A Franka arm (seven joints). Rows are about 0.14 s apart.
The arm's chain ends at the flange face. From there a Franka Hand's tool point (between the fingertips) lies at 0.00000 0.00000 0.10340 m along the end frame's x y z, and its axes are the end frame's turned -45 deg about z.
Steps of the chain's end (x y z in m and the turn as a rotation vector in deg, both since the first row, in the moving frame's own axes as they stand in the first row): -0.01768, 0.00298, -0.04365, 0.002, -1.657, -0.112; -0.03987, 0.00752, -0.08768, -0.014, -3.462, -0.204; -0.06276, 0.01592, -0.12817, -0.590, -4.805, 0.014; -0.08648, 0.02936, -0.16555, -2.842, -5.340, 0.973; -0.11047, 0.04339, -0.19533, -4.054, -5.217, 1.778; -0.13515, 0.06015, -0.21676, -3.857, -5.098, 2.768; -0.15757, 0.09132, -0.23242, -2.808, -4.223, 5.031
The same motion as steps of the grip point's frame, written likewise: -0.01672, -0.01251, -0.04369, 1.173, -1.170, -0.112; -0.03795, -0.02726, -0.08787, 2.438, -2.458, -0.204; -0.06251, -0.03849, -0.12854, 2.980, -3.815, 0.014; -0.09231, -0.04366, -0.16613, 1.766, -5.786, 0.973; -0.12058, -0.04910, -0.19602, 0.822, -6.556, 1.778; -0.14946, -0.05489, -0.21740, 0.878, -6.332, 2.768; -0.18486, -0.04904, -0.23282, 1.001, -4.972, 5.031
